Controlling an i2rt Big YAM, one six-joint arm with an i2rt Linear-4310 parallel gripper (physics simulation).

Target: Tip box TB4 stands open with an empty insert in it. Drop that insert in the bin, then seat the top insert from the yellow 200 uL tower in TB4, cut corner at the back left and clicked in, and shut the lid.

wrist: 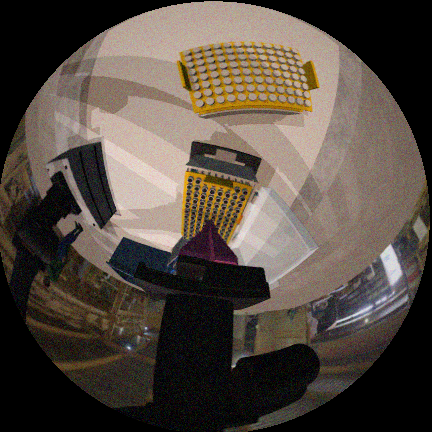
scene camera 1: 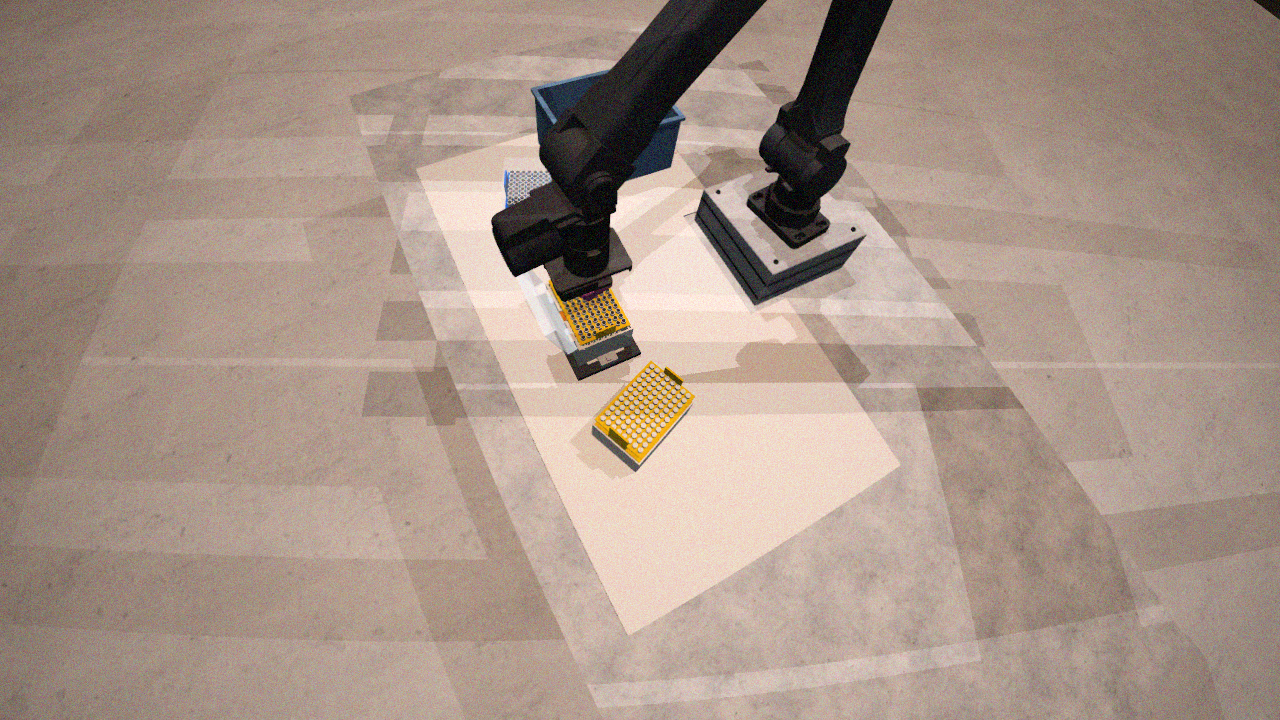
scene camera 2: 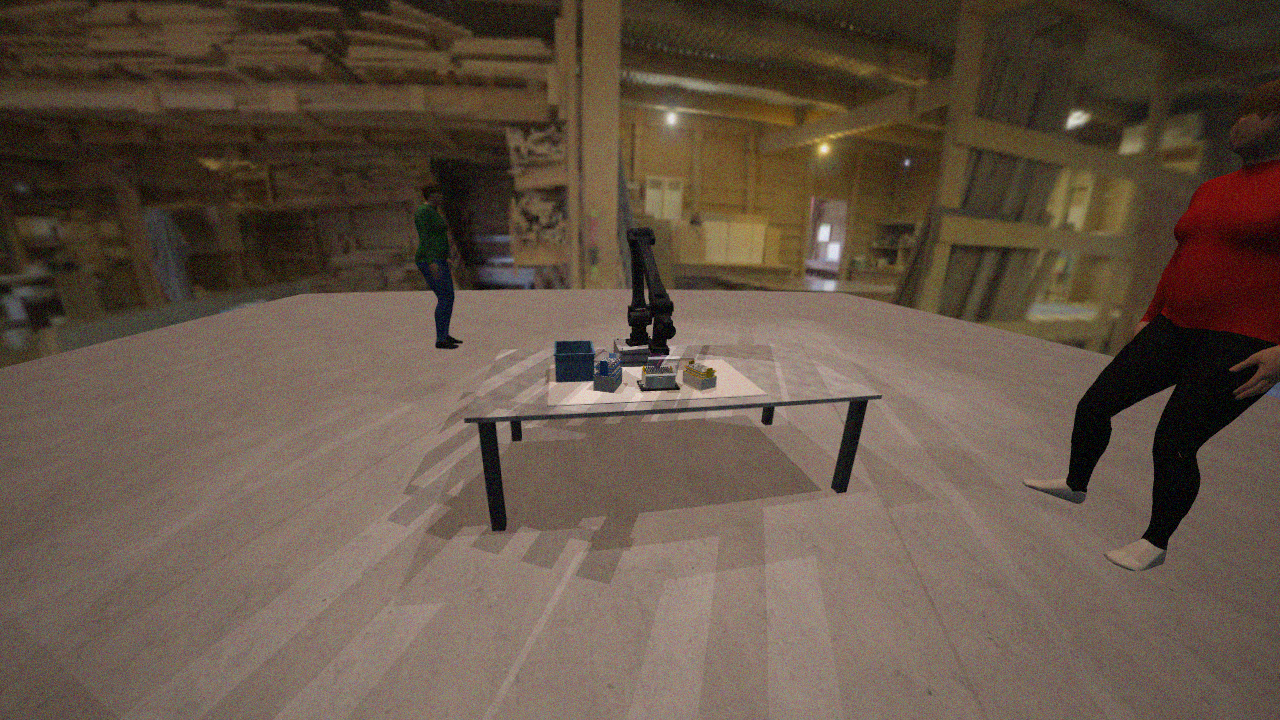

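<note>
Tip box TB4 (scene camera 1: 603,352) (scene camera 2: 659,376) (wrist: 223,158) stands on the pale mat with its clear lid (scene camera 1: 539,300) (wrist: 278,233) swung open to the side. A yellow insert (scene camera 1: 595,316) (wrist: 213,201) with dark empty holes sits in it. My gripper (wrist: 208,222) (scene camera 1: 586,287) is shut, its purple fingers pressed together just above the back end of that insert; I see nothing between them. The yellow 200 uL tower (scene camera 1: 642,412) (scene camera 2: 699,375) (wrist: 245,76), its top insert full of grey tips, stands just in front of TB4. The blue bin (scene camera 1: 660,143) (scene camera 2: 573,360) (wrist: 130,254) is behind my arm.
Another tip box (scene camera 1: 522,183) (scene camera 2: 607,375) stands between the bin and TB4. The arm's base block (scene camera 1: 779,243) (wrist: 86,181) sits to the right of TB4. All stand on a table (scene camera 2: 670,407). A person in red (scene camera 2: 1207,340) and one in green (scene camera 2: 436,259) are on the floor.
</note>
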